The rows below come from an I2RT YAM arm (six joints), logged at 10 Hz.
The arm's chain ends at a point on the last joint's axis. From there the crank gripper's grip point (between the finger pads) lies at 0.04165 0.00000 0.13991 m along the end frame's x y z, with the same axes.
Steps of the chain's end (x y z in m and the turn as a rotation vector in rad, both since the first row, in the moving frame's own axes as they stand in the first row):
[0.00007 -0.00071 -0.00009 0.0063 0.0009 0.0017]
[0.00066 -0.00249 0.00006 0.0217 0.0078 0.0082]
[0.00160 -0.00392 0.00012 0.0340 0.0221 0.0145]
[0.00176 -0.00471 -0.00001 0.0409 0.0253 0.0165]
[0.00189 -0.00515 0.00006 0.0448 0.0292 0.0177]
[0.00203 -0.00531 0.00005 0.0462 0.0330 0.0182]
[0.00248 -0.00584 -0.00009 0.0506 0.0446 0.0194]
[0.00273 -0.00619 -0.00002 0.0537 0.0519 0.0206]
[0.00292 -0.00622 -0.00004 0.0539 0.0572 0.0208]
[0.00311 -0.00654 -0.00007 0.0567 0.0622 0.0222]
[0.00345 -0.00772 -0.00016 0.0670 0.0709 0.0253]
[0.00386 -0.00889 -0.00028 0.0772 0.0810 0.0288]
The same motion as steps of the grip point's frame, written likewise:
[0.00020 -0.00152 -0.00013 0.0063 0.0009 0.0017]
[0.00176 -0.00518 -0.00030 0.0217 0.0078 0.0082]
[0.00471 -0.00803 -0.00090 0.0340 0.0221 0.0145]
[0.00533 -0.00969 -0.00121 0.0409 0.0253 0.0165]
[0.00600 -0.01061 -0.00134 0.0448 0.0292 0.0177]
[0.00667 -0.01094 -0.00153 0.0462 0.0330 0.0182]
[0.00873 -0.01200 -0.00224 0.0506 0.0446 0.0194]
[0.01000 -0.01271 -0.00255 0.0537 0.0519 0.0206]
[0.01092 -0.01274 -0.00283 0.0539 0.0572 0.0208]
[0.01180 -0.01337 -0.00313 0.0567 0.0622 0.0222]
[0.01335 -0.01580 -0.00374 0.0670 0.0709 0.0253]
[0.01517 -0.01818 -0.00447 0.0772 0.0810 0.0288]

